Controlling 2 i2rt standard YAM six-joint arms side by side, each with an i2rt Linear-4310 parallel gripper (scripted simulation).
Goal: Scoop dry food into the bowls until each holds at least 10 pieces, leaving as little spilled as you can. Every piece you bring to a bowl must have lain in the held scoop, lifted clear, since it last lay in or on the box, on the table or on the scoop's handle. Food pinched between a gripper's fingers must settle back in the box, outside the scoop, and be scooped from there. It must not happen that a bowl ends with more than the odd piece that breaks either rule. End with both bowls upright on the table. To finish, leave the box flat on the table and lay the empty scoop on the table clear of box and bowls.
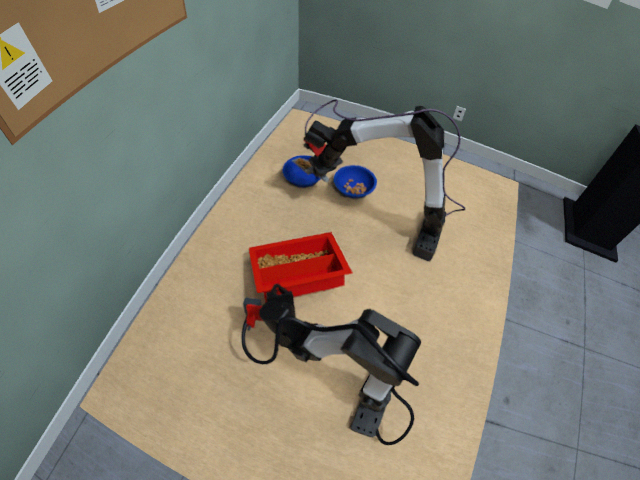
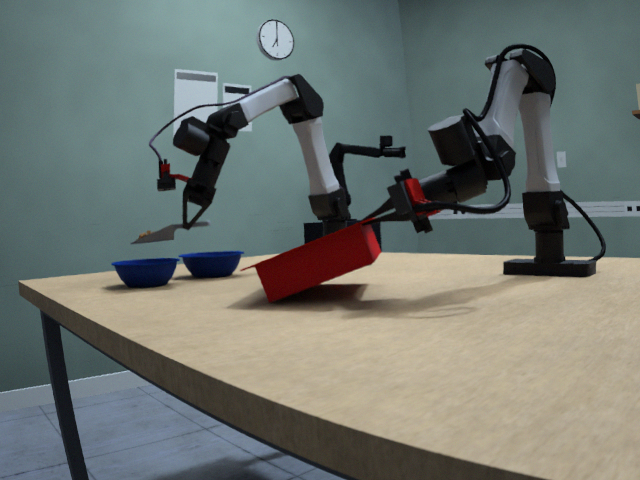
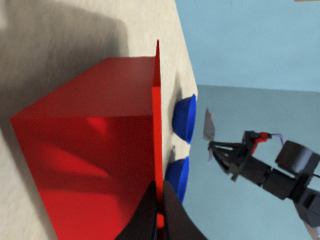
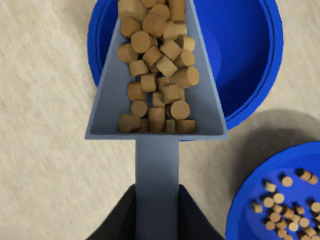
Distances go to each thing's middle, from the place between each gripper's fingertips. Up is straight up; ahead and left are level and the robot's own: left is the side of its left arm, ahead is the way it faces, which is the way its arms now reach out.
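Scene:
The red box (image 2: 354, 247) is 80 mm behind my right hand (image 2: 185, 229), and it's 330 mm to the left of that hand and 50 mm below it.
My left gripper, meanwhile, is 50 mm above the red box, 120 mm to the left of it and 10 mm past it.

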